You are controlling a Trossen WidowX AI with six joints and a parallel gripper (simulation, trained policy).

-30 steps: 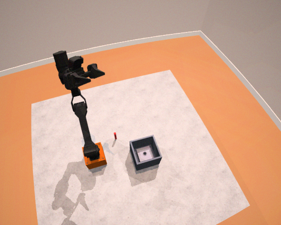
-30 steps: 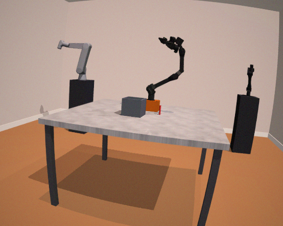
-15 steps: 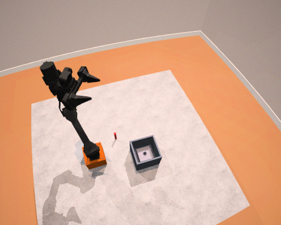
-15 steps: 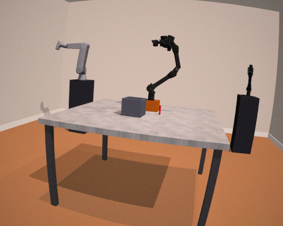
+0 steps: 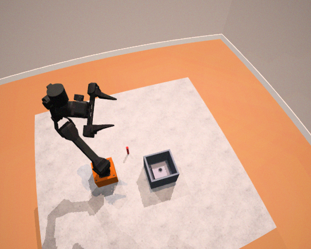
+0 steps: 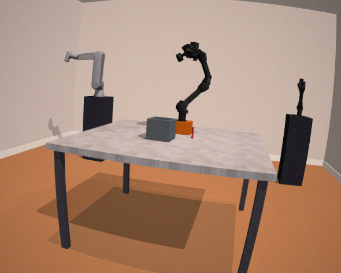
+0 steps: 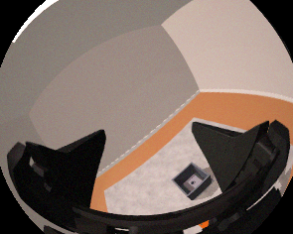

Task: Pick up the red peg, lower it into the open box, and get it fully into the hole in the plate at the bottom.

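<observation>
Now: gripper tip 3 cm short of the red peg, 14 cm to the right of it and 58 cm above it. The rest, counted from my gripper tip: plate 18 cm ahead, 5 cm to the right, 57 cm below.
</observation>
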